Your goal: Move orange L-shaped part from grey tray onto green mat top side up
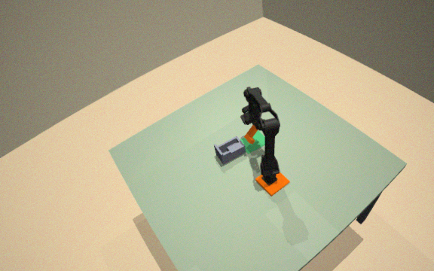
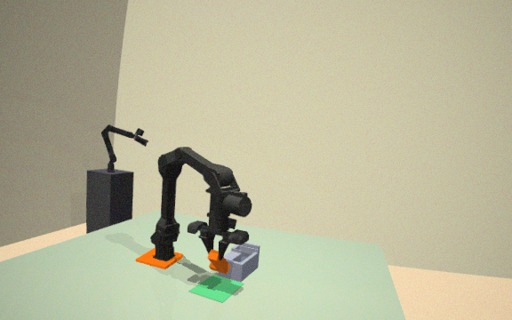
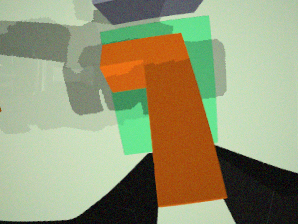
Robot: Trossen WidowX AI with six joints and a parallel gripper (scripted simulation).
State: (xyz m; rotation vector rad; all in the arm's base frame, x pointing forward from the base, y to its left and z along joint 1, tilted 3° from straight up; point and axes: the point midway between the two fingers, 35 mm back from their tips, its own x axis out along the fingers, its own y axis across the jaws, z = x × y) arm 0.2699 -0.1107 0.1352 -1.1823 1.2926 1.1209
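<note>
The green mat is 12 cm below my gripper tip and 2 cm to the left of it. From my gripper tip the other things lie so: orange L-shaped part: 4 cm to the left, 3 cm below, 1 cm behind.
</note>
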